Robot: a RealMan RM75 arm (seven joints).
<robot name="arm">
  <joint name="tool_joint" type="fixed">
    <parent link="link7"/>
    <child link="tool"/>
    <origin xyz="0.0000 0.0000 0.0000" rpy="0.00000 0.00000 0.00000"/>
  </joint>
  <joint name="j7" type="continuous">
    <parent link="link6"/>
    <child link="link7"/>
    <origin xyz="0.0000 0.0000 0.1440" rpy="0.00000 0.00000 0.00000"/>
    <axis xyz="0 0 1"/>
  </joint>
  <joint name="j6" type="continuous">
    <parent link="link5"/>
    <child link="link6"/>
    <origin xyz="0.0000 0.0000 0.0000" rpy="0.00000 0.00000 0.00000"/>
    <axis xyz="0 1 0"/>
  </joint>
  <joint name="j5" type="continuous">
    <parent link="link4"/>
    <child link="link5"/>
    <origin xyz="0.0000 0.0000 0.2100" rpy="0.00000 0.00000 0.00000"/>
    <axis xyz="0 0 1"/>
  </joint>
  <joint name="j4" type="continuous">
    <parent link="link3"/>
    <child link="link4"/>
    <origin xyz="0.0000 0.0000 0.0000" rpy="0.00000 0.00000 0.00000"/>
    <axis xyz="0 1 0"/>
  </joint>
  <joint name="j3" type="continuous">
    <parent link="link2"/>
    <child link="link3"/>
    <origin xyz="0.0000 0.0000 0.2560" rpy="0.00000 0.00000 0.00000"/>
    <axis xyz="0 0 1"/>
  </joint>
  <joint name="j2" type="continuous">
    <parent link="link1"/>
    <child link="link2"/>
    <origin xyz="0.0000 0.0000 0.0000" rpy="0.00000 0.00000 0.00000"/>
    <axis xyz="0 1 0"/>
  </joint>
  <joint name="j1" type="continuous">
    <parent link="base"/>
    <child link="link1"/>
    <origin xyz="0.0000 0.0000 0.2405" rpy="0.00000 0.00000 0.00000"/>
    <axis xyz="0 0 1"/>
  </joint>
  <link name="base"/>
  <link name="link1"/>
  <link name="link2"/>
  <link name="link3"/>
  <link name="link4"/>
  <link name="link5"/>
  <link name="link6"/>
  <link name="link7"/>
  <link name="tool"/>
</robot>
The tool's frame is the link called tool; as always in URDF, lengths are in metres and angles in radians. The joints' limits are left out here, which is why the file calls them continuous.
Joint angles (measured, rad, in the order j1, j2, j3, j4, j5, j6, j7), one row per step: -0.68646, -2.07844, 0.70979, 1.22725, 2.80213, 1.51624, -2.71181; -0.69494, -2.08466, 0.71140, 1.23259, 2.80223, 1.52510, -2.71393; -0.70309, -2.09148, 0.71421, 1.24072, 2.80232, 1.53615, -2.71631; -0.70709, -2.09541, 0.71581, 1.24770, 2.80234, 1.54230, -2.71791; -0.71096, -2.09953, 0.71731, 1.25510, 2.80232, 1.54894, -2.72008; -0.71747, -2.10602, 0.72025, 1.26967, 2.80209, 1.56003, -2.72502; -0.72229, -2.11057, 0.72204, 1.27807, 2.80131, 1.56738, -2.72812; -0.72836, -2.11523, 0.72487, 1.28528, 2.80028, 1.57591, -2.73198; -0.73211, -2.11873, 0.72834, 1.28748, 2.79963, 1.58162, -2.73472; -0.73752, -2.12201, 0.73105, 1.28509, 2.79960, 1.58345, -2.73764; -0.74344, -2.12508, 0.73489, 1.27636, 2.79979, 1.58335, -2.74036; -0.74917, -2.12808, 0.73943, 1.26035, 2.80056, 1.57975, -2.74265; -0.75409, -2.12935, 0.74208, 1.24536, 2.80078, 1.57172, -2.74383; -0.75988, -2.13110, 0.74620, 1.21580, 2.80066, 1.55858, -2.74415; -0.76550, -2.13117, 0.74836, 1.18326, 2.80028, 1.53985, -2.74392; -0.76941, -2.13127, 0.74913, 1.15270, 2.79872, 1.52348, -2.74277; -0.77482, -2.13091, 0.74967, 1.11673, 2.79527, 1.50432, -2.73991; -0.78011, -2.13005, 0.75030, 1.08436, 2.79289, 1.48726, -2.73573; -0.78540, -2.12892, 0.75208, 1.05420, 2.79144, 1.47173, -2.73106; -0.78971, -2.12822, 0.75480, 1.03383, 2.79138, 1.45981, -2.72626
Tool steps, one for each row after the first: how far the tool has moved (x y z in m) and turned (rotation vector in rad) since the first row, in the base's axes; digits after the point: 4 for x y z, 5 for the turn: 0.0050, 0.0008, -0.0025, -0.00840, -0.00506, -0.00780; 0.0104, 0.0013, -0.0049, -0.01789, -0.00945, -0.01657; 0.0136, 0.0016, -0.0058, -0.02139, -0.01115, -0.02212; 0.0168, 0.0017, -0.0067, -0.02485, -0.01329, -0.02713; 0.0225, 0.0020, -0.0076, -0.02854, -0.01618, -0.03603; 0.0263, 0.0023, -0.0086, -0.03201, -0.01928, -0.04208; 0.0307, 0.0025, -0.0100, -0.03793, -0.02306, -0.04836; 0.0334, 0.0024, -0.0119, -0.04508, -0.02592, -0.05140; 0.0359, 0.0030, -0.0143, -0.05141, -0.02926, -0.05386; 0.0379, 0.0035, -0.0178, -0.06139, -0.03321, -0.05444; 0.0388, 0.0041, -0.0226, -0.07417, -0.03765, -0.05215; 0.0391, 0.0052, -0.0260, -0.08013, -0.04052, -0.05124; 0.0382, 0.0062, -0.0326, -0.09385, -0.04643, -0.04596; 0.0364, 0.0077, -0.0385, -0.10246, -0.05184, -0.04002; 0.0342, 0.0085, -0.0441, -0.11114, -0.05853, -0.03325; 0.0320, 0.0094, -0.0505, -0.12133, -0.06696, -0.02759; 0.0302, 0.0103, -0.0561, -0.13102, -0.07263, -0.02382; 0.0285, 0.0109, -0.0614, -0.14126, -0.07585, -0.02136; 0.0277, 0.0116, -0.0650, -0.14857, -0.07516, -0.02260
